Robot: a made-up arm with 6 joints. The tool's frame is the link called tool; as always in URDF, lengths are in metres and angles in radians. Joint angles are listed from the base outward. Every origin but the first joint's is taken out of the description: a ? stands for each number. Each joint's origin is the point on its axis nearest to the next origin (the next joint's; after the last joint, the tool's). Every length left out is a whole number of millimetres.
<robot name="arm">
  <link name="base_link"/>
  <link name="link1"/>
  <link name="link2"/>
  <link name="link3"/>
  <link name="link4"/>
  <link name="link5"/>
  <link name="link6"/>
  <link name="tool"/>
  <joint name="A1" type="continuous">
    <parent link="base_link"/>
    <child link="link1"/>
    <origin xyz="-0.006 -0.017 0.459" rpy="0 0 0"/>
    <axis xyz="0 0 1"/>
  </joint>
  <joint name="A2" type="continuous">
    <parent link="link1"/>
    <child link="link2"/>
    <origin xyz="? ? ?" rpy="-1.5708 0 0"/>
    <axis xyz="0 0 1"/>
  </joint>
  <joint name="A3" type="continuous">
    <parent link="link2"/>
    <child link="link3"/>
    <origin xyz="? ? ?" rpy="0 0 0"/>
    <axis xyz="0 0 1"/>
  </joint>
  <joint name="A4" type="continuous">
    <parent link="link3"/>
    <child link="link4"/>
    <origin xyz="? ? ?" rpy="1.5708 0 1.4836"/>
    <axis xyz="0 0 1"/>
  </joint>
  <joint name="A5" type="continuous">
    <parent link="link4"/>
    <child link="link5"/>
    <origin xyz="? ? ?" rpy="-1.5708 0 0"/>
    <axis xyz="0 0 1"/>
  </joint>
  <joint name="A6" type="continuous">
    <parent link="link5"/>
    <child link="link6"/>
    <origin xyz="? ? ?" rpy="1.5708 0 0"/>
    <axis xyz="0 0 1"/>
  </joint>
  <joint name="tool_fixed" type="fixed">
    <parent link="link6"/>
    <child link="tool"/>
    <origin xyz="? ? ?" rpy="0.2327 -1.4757 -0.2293"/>
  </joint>
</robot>
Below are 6 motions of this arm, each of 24 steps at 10 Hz.
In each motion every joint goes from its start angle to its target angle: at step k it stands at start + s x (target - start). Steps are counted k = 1, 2, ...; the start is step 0. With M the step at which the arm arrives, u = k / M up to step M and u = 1 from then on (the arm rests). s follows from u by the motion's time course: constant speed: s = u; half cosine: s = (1 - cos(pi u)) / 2; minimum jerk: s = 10 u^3 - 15 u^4 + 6 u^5.
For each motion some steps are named. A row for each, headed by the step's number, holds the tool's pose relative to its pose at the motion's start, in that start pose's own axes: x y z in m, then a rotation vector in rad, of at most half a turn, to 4 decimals.
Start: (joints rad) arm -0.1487 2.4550 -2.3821 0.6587 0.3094 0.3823
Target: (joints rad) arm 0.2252 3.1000 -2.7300 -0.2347 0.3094 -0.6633
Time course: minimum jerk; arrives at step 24
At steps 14, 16, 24:
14: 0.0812 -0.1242 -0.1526 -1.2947 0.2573 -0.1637
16: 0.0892 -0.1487 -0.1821 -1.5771 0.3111 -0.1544
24: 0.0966 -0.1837 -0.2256 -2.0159 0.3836 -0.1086

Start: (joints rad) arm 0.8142 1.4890 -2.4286 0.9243 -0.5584 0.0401
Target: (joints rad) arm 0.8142 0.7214 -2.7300 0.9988 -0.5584 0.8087
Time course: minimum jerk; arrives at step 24
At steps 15, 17, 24:
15: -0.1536 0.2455 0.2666 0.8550 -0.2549 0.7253
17: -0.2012 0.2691 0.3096 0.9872 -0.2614 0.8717
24: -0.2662 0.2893 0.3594 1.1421 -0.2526 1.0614

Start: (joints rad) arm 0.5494 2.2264 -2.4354 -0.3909 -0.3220 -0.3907
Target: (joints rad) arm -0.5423 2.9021 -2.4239 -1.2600 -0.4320 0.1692
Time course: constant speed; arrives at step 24
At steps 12, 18, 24:
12: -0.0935 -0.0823 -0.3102 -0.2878 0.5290 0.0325
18: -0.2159 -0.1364 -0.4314 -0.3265 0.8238 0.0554
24: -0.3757 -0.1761 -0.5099 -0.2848 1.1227 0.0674

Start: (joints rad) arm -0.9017 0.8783 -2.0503 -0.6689 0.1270 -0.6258
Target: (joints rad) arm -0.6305 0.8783 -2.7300 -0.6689 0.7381 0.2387
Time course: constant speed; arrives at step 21
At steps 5, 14, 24:
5: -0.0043 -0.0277 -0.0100 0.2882 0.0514 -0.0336
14: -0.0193 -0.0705 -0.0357 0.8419 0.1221 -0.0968
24: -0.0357 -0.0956 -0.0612 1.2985 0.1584 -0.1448

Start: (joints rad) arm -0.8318 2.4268 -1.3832 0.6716 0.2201 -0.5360
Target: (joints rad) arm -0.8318 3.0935 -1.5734 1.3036 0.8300 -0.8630
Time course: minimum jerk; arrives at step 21
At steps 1, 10, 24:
1: 0.0002 0.0001 -0.0002 0.0003 0.0009 0.0004
10: 0.0656 0.0296 -0.0712 0.1519 0.3785 0.2174
24: 0.1136 0.0688 -0.1363 0.3900 0.6743 0.5431

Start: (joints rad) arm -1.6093 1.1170 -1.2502 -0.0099 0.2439 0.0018
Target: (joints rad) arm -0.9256 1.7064 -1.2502 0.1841 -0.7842 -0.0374
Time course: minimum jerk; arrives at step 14
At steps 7, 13, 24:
7: 0.0605 0.1021 0.0255 0.0789 -0.2032 0.3360
13: 0.0682 0.2196 0.0193 0.2081 -0.3696 0.5900
24: 0.0681 0.2204 0.0192 0.2090 -0.3706 0.5914

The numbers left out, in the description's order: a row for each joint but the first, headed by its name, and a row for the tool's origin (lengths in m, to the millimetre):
A2: 0.002 -0.004 0
A3: -0.266 -0.022 0
A4: 0.139 -0.034 0
A5: 0.004 0.015 0
A6: 0.011 -0.179 0
tool: 0.019 0.005 0

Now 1 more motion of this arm.
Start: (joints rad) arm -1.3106 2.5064 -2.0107 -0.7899 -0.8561 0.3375
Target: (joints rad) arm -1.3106 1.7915 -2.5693 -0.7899 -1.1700 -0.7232
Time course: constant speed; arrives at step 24
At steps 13, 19, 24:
13: -0.0717 -0.0410 0.3038 -0.9045 -0.7094 -0.3498
19: -0.1607 -0.0199 0.4217 -1.2878 -1.0091 -0.6375
24: -0.2533 0.0162 0.4951 -1.5702 -1.2420 -0.9451

